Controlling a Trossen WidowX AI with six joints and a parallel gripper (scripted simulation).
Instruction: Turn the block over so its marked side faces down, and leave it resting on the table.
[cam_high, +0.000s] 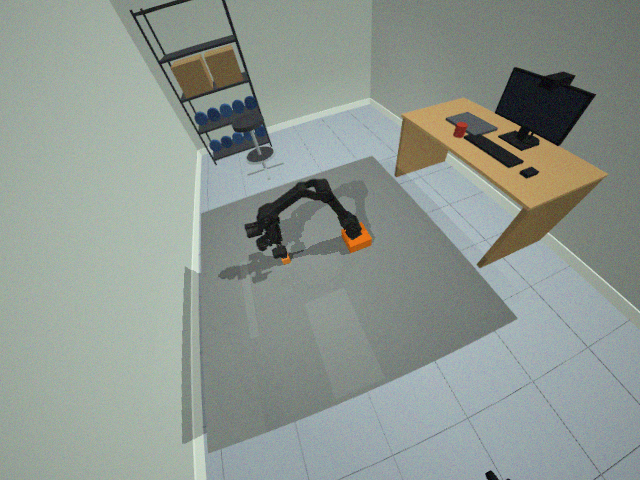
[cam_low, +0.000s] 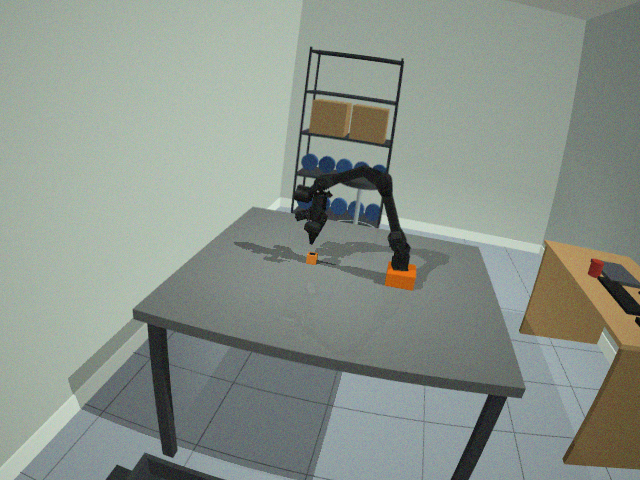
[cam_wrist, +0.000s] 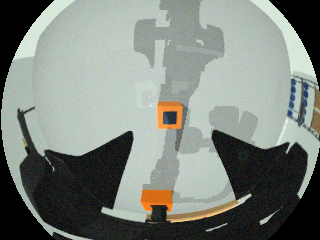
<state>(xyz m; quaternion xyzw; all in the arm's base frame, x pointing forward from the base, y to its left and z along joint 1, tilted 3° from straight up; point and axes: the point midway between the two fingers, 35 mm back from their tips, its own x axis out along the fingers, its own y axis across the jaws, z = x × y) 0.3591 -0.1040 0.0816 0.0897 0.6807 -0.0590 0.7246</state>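
Now: gripper tip 7 cm above the orange block.
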